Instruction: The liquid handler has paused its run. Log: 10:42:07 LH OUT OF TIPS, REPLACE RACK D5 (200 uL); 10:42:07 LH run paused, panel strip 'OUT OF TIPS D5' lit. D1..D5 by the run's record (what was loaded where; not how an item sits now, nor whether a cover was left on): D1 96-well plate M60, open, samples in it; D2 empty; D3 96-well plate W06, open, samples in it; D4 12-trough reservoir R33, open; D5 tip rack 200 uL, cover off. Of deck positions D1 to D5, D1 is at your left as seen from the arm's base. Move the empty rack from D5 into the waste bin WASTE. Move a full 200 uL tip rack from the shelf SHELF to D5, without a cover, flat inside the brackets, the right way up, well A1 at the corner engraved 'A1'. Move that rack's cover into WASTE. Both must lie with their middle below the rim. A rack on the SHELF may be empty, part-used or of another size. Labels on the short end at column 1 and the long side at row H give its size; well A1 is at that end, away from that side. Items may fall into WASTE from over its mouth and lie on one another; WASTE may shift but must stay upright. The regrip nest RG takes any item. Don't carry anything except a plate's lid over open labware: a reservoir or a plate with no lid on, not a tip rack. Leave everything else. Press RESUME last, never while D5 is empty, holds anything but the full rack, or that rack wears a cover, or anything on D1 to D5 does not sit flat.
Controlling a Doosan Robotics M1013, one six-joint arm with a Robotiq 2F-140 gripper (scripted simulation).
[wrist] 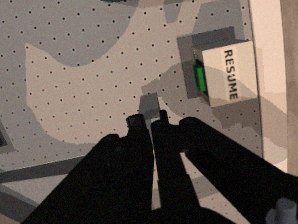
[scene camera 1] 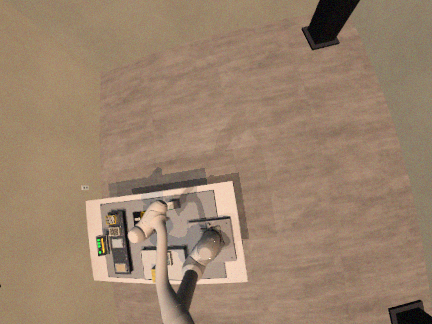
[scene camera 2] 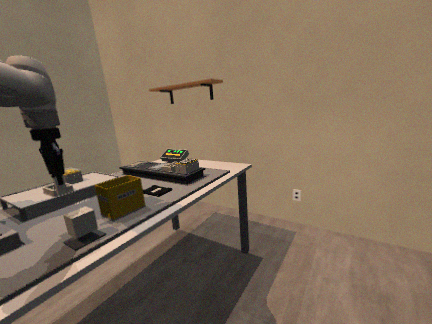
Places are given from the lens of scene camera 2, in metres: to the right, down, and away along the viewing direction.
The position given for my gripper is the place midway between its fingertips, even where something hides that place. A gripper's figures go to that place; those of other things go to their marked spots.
my gripper [scene camera 2: 62, 193]: -0.56, 0.11, 0.78
yellow waste bin [scene camera 2: 114, 202]: -0.42, 0.17, 0.89
